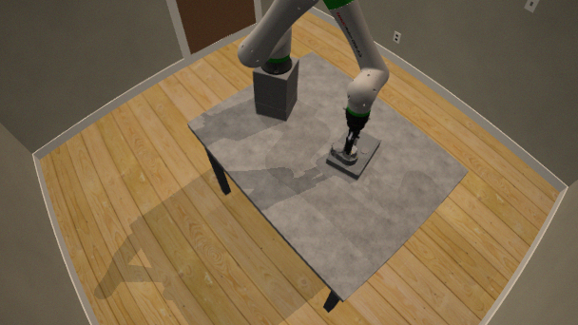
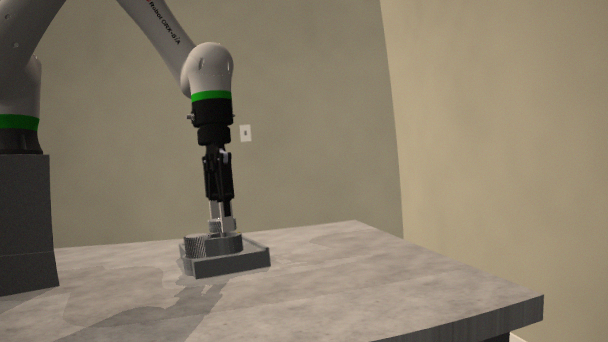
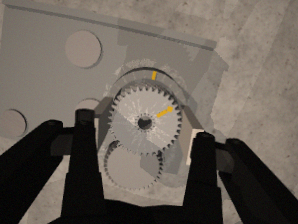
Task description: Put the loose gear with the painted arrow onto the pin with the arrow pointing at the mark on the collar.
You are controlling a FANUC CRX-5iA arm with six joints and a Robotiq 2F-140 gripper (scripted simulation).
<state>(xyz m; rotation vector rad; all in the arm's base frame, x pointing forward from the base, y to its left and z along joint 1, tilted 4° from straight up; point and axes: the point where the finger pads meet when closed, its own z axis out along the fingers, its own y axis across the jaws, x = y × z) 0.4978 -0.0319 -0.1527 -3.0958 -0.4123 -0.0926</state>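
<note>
Now: the loose gear 2 cm below my hand.
</note>
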